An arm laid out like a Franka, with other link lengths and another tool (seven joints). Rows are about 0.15 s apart.
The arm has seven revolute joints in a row. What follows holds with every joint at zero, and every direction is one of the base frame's.
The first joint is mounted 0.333 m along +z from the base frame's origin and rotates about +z.
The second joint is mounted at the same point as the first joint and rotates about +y.
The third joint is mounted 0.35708 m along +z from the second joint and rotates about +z.
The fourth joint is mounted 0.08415 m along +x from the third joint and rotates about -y.
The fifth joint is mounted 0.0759 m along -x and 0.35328 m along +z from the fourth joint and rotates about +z.
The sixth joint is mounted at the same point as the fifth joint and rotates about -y.
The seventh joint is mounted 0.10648 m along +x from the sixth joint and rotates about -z.
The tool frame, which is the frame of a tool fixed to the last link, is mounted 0.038 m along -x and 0.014 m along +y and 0.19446 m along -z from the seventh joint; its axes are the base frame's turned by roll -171.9, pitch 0 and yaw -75.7 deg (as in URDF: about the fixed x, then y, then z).
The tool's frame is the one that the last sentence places.
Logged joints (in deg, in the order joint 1, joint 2, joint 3, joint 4, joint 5, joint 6, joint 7), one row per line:
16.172 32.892 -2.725 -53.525 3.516 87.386 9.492
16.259 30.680 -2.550 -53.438 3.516 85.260 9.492
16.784 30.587 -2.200 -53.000 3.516 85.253 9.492
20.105 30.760 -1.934 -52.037 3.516 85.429 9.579
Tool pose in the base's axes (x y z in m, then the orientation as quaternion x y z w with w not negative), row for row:
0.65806 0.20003 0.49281 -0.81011 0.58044 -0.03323 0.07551
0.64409 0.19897 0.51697 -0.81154 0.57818 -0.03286 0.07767
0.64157 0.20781 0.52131 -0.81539 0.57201 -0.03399 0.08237
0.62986 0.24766 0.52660 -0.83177 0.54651 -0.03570 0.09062
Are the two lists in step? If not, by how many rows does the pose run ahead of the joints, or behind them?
They are in step.
